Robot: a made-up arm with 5 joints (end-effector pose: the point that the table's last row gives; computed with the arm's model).
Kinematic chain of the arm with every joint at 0, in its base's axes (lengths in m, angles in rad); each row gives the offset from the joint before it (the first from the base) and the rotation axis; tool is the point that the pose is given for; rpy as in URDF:
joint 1: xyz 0 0 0.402 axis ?
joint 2: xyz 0 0 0 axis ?
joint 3: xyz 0.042 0 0.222 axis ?
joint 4: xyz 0.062 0 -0.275 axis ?
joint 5: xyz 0.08 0 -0.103 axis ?
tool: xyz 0 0 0 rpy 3.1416 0 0
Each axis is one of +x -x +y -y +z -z.
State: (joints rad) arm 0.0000 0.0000 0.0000 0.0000 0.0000
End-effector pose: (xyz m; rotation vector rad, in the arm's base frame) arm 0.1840 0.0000 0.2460 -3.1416 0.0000 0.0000
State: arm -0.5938 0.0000 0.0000 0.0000 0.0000
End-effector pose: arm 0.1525 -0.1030 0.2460 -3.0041 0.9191 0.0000
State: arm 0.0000 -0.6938 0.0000 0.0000 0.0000
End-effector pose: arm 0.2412 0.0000 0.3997 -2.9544 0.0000 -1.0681
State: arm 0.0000 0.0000 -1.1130 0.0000 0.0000
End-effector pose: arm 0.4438 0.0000 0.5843 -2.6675 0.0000 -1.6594
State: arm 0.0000 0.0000 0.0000 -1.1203 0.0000
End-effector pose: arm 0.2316 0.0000 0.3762 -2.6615 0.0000 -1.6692
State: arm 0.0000 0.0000 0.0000 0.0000 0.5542
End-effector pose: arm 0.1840 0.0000 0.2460 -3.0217 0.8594 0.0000
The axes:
joint 1: +z
joint 2: +y
joint 3: +y
joint 4: +y
joint 5: -z

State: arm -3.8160 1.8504 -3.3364 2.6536 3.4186
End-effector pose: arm -0.3263 0.2608 0.2249 2.1815 -1.1238 1.5892
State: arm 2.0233 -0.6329 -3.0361 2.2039 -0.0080
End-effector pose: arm 0.0781 -0.1606 0.8810 -0.9215 -1.4858 -0.8396
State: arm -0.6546 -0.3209 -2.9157 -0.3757 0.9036
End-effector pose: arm -0.1872 0.1437 0.9493 0.4846 -0.4786 -2.8184
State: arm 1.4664 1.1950 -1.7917 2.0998 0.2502
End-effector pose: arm 0.0344 0.3286 0.1650 1.4398 1.0022 -1.0717
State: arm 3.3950 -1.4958 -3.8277 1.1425 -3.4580
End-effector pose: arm 0.5201 0.1347 0.2352 1.4718 0.4311 2.6790
